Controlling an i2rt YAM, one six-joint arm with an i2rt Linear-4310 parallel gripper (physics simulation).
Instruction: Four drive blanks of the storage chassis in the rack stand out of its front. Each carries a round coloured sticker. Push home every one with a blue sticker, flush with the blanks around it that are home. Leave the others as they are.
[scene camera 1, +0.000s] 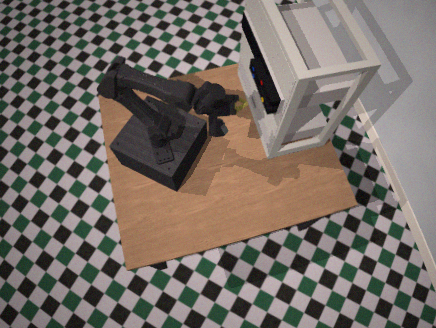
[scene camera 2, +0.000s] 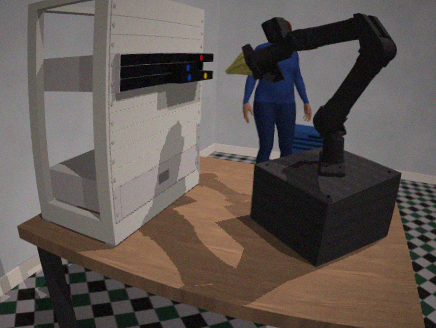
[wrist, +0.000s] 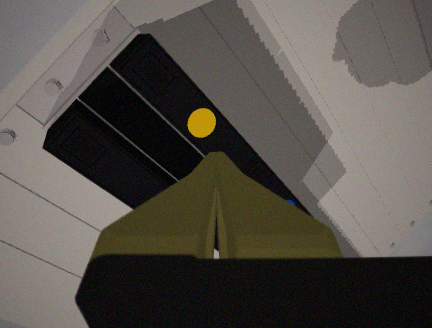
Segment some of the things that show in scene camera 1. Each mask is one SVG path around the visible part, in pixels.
A rack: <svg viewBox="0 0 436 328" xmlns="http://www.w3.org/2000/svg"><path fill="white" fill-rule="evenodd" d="M245 0L238 76L267 159L322 147L382 65L343 0L328 1L363 61L347 63L313 0L301 0L300 3L276 6L274 0ZM342 100L327 123L319 104Z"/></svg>
